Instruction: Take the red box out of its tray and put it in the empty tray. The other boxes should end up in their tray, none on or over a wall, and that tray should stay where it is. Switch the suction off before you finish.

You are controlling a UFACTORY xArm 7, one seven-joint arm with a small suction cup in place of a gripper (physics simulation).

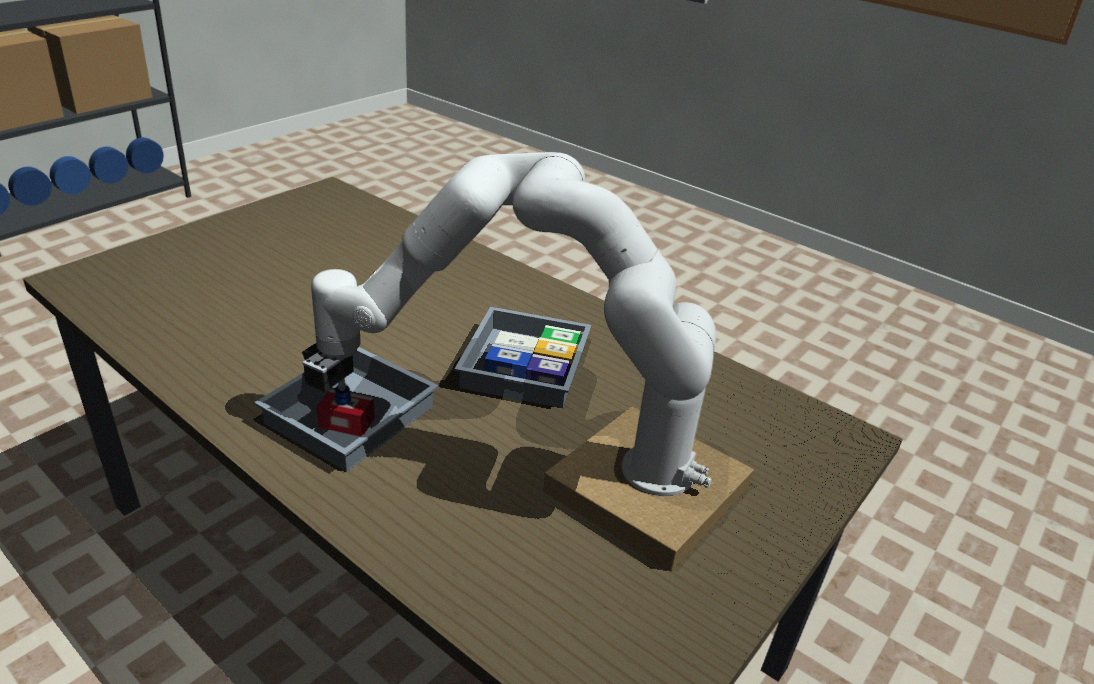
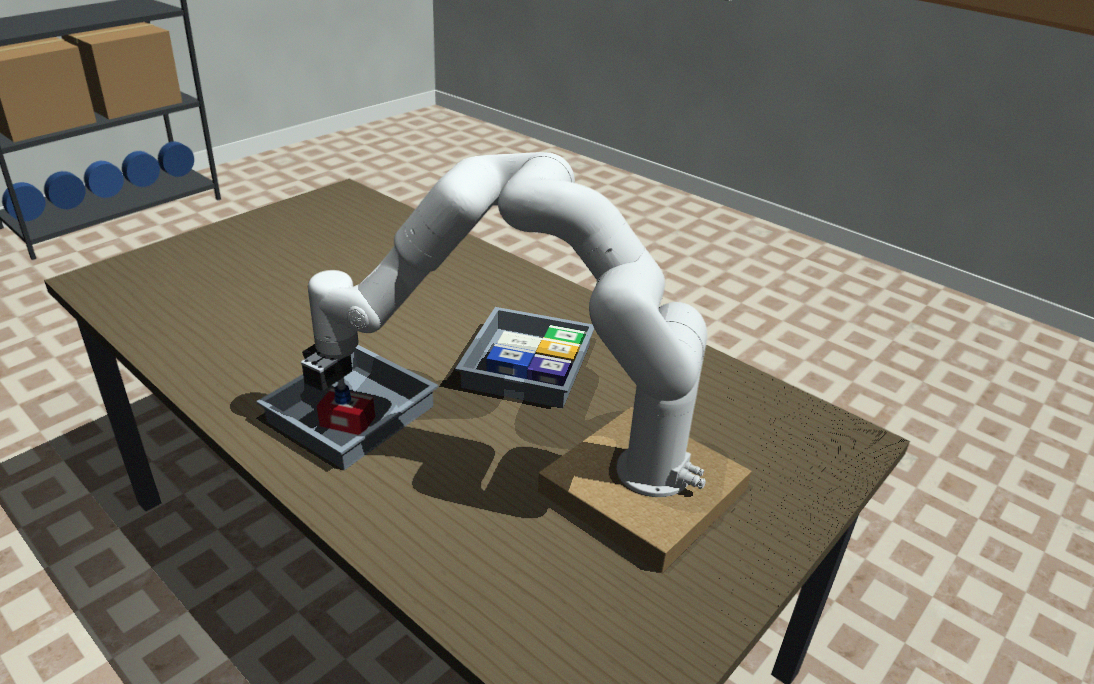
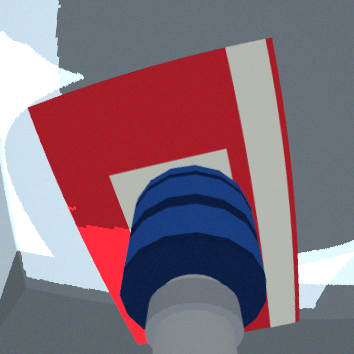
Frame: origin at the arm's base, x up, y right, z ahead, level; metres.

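Seen in the pictures: hand, tool point: (image 1: pixel 343 405) (image 2: pixel 343 404) (image 3: pixel 190 200); arm's base, link origin: (image 1: pixel 658 470) (image 2: pixel 653 471).
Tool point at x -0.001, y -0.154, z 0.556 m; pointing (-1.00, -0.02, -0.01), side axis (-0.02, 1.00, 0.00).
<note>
Offsets run from my tool point to a thing's top centre. Level surfaces: height alone.
The red box @(dx +0.010, dy -0.001, dz -0.005 m) (image 1: pixel 345 414) (image 2: pixel 345 413) (image 3: pixel 165 115) sits upright, low inside the left tray (image 1: pixel 302 436) (image 2: pixel 302 436) (image 3: pixel 320 125), towards its front right corner. The walls stand around it; I cannot tell whether its underside touches the floor. My suction cup (image 1: pixel 342 397) (image 2: pixel 342 396) (image 3: pixel 195 215) presses on its top face, over the label, and is shut on it. The second tray @(dx +0.009, dy +0.347, dz -0.184 m) (image 1: pixel 484 382) (image 2: pixel 484 382) holds a white box @(dx -0.003, dy +0.364, dz -0.151 m) (image 1: pixel 514 341) (image 2: pixel 517 341), a blue box @(dx +0.002, dy +0.308, dz -0.167 m) (image 1: pixel 508 358), a green box @(dx -0.005, dy +0.443, dz -0.218 m) (image 1: pixel 561 333), an orange box @(dx -0.001, dy +0.388, dz -0.234 m) (image 1: pixel 555 348) and a purple box @(dx -0.005, dy +0.333, dz -0.249 m) (image 1: pixel 548 367), all inside the walls.
The trays stand apart on the wooden table @(dx -0.041 m) (image 1: pixel 451 564) (image 2: pixel 451 564), with a narrow gap between their near corners. The arm's base stands on a wooden block (image 1: pixel 661 528) (image 2: pixel 653 528) at the right. The arm arches above the table, behind the second tray.
</note>
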